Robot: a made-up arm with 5 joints.
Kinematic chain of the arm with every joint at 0, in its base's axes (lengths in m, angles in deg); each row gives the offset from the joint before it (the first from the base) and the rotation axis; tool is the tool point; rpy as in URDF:
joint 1: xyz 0.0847 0 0.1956 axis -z
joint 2: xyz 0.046 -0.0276 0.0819 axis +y
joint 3: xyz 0.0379 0 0.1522 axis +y
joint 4: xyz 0.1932 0 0.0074 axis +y
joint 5: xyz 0.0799 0.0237 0 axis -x
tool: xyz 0 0 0 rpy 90 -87.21 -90
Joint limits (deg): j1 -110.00..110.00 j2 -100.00..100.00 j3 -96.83..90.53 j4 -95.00..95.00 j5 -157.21..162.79
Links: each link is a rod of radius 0.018 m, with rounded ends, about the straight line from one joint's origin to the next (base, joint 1, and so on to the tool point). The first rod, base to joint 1, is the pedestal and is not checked.
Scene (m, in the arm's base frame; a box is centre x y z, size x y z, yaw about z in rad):
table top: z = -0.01
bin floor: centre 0.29 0.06 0 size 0.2 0.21 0.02 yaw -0.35
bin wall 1: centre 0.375 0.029 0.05 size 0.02 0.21 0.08 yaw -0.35
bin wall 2: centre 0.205 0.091 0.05 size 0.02 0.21 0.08 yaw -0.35
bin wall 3: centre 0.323 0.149 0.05 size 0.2 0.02 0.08 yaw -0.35
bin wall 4: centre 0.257 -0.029 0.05 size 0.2 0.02 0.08 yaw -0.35
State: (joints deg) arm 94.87 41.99 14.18 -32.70 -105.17
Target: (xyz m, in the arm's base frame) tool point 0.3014 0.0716 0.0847
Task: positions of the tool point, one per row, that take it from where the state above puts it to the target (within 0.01 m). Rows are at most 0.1 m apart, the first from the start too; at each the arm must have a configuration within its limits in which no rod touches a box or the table.
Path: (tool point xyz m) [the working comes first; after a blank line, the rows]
Joints at the target: -19.26 48.88 41.49 -27.51 -105.17
Straight joint move there: touches bin wall 1, bin wall 4.

1: 0.1378 -0.3445 0.1737
2: 0.2149 -0.3069 0.1707
3: 0.2768 -0.2528 0.1680
4: 0.3200 -0.1875 0.1657
5: 0.3431 -0.1168 0.1636
6: 0.3462 -0.0466 0.1619
7: 0.3313 0.0177 0.1606
8: 0.3014 0.0716 0.1596
9: 0.3054 0.0730 0.1242
10: 0.3014 0.0716 0.0847

